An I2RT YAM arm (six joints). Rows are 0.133 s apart.
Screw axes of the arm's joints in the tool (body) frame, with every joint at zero. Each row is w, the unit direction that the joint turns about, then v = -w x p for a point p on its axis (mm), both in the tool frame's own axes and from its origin. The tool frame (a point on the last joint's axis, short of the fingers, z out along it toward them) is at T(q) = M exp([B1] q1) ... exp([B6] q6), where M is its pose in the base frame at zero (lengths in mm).
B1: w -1 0 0 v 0 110.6 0
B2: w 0 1 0 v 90.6 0 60
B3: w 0 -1 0 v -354.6 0 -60
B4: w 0 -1 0 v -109.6 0 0
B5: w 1 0 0 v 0 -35.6 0
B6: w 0 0 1 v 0 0 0
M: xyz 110.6 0 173.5 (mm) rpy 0 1.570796 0 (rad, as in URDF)
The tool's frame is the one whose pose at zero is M.
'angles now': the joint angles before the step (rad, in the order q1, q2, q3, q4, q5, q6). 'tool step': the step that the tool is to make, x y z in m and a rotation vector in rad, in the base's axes. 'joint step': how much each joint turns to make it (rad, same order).
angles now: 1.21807 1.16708 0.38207 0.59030 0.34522 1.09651
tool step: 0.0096 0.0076 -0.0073 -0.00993 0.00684 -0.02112
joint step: -0.02652 0.08049 0.01644 0.05173 -0.00585 0.00180
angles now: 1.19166 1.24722 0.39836 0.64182 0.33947 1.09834
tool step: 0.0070 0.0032 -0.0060 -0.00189 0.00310 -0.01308
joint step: -0.02218 0.05109 0.00380 0.04429 -0.00934 0.00023
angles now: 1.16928 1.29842 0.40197 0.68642 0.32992 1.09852
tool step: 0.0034 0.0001 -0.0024 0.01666 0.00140 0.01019
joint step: -0.01565 0.02010 -0.00610 0.04010 -0.02690 0.00267
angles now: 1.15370 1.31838 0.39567 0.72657 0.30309 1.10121
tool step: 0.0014 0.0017 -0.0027 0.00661 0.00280 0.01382
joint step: -0.00485 0.02204 -0.00129 0.02775 -0.01933 0.00162
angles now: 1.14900 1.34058 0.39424 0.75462 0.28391 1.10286
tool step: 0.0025 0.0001 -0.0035 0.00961 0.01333 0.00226
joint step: -0.01074 0.01966 -0.00428 0.02338 -0.01584 0.01386
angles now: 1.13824 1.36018 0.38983 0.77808 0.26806 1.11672
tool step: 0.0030 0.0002 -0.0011 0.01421 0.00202 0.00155
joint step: -0.01209 0.01535 -0.00085 0.02683 -0.01487 0.00537
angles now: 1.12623 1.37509 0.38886 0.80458 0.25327 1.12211
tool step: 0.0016 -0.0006 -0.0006 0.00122 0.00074 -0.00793
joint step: -0.00635 0.00383 -0.00071 0.00494 0.00134 0.00151
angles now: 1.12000 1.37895 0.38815 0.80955 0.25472 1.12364
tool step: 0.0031 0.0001 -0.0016 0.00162 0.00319 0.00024
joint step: -0.01216 0.01368 0.00160 0.01179 -0.01284 0.00132
